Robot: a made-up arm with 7 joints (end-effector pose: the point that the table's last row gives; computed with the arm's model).
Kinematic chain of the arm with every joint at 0, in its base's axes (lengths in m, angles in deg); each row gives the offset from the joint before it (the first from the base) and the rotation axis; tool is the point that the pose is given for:
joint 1: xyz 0 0.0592 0 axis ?
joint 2: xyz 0 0.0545 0 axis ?
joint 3: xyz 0 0 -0.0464 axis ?
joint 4: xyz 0 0 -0.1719 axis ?
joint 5: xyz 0 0 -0.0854 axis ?
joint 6: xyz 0 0 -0.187 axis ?
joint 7: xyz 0 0 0 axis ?
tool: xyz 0 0 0
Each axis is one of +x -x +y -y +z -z.
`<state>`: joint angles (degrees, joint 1 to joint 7).
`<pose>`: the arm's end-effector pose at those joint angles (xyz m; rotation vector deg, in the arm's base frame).
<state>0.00 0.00 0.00 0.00 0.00 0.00 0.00</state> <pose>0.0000 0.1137 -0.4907 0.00 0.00 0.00</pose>
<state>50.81 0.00 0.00 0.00 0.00 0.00 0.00</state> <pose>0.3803 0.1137 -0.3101 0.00 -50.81 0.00</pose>
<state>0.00 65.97 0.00 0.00 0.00 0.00 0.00</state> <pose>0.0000 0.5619 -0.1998 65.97 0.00 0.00</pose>
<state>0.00 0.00 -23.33 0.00 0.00 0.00 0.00</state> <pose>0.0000 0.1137 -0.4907 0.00 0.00 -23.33</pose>
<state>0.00 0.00 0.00 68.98 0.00 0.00 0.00</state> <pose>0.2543 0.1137 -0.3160 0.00 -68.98 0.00</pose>
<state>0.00 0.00 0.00 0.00 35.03 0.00 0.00</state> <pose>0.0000 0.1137 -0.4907 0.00 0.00 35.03</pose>
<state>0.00 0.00 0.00 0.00 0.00 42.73 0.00</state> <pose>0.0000 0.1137 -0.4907 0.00 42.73 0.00</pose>
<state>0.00 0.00 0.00 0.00 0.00 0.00 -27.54</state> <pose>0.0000 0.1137 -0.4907 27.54 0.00 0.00</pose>
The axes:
joint 1: -y
joint 2: +x
joint 3: +z
joint 4: -y
joint 5: +z
joint 6: +y
joint 7: -x

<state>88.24 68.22 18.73 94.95 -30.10 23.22 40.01</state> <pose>-0.0007 0.3269 0.2572 99.81 -107.17 6.10</pose>
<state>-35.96 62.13 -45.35 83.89 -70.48 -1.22 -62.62</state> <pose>-0.0138 0.2422 -0.3432 30.16 -94.69 -112.52</pose>
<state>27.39 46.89 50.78 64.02 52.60 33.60 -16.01</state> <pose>0.1799 0.4898 -0.0107 6.07 -89.71 74.43</pose>
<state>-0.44 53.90 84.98 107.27 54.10 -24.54 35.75</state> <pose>0.0237 0.3774 0.1282 -58.73 164.41 38.30</pose>
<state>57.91 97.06 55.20 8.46 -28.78 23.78 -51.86</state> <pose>-0.0663 0.5937 0.0686 106.17 -13.16 107.25</pose>
